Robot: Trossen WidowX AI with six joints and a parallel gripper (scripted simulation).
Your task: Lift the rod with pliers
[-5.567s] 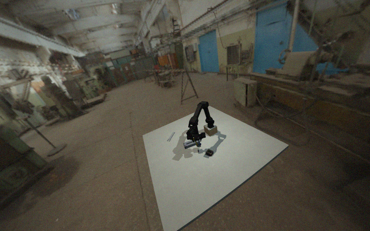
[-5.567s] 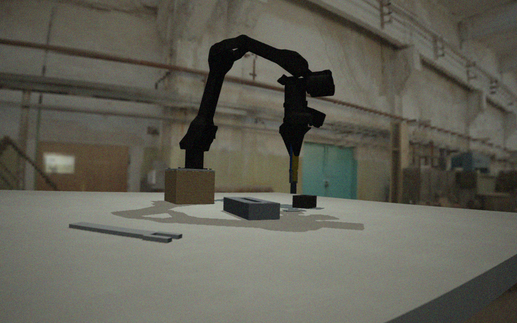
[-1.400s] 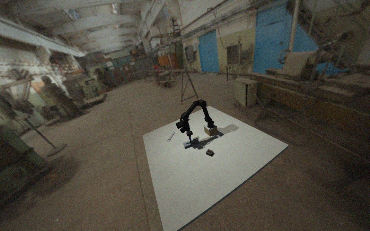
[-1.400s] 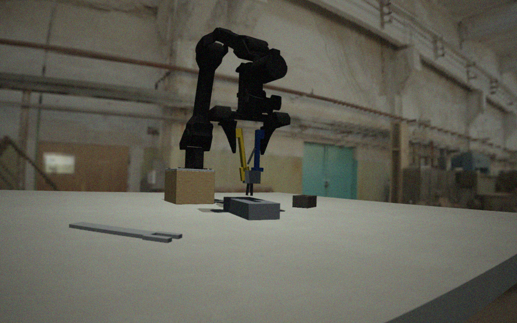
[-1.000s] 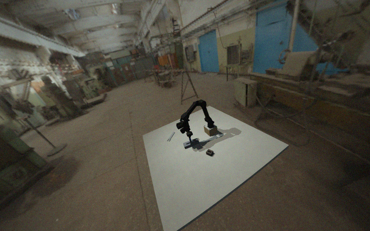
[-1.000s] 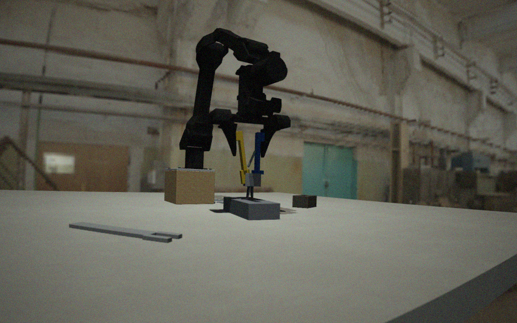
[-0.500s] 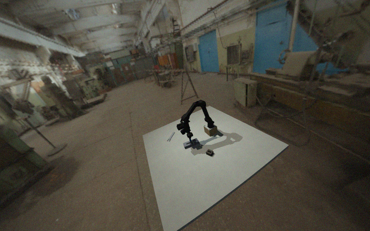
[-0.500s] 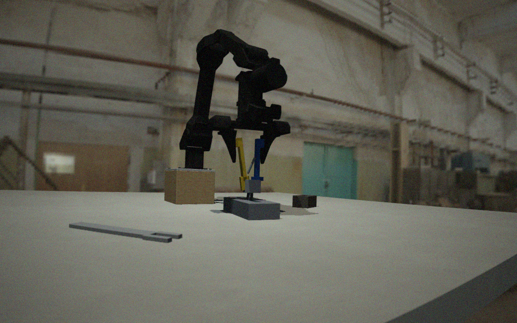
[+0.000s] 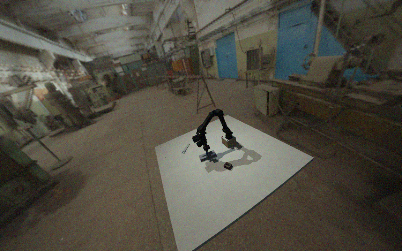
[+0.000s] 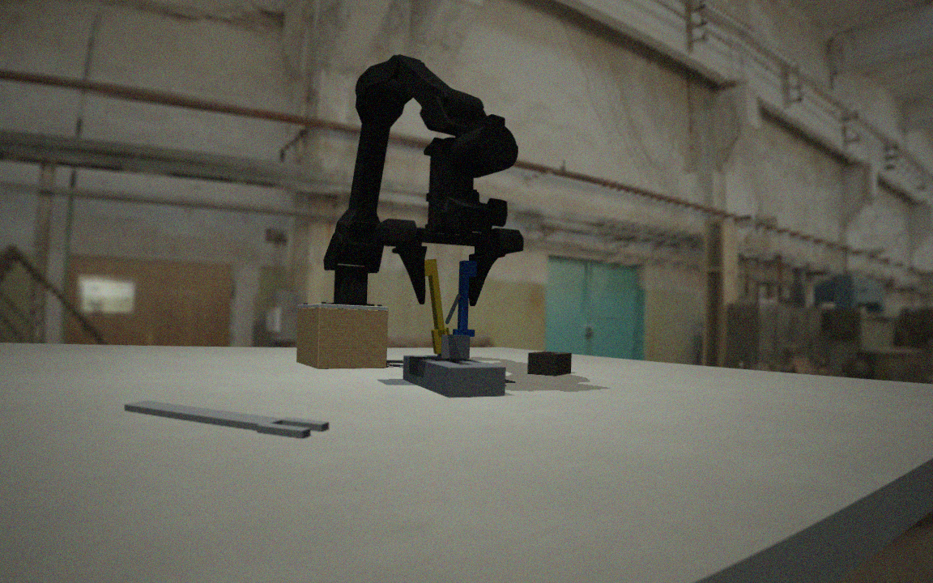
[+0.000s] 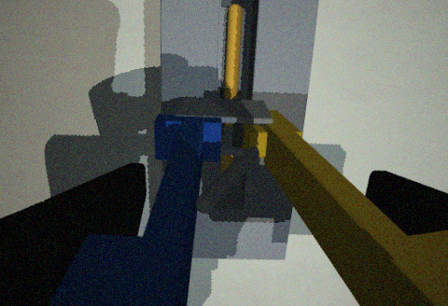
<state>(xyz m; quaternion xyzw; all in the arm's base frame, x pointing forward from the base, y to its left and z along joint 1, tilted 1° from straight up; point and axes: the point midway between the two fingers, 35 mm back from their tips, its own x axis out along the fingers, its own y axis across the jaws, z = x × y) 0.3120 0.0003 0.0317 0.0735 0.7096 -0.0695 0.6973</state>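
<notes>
Right now my gripper tip is 90 mm above the grey channel block. The rest, counted from my gripper tip: dark holster 80 mm behind, 250 mm to the left, 90 mm below; flat grey forked bar 170 mm ahead, 300 mm to the right, 100 mm below.
</notes>
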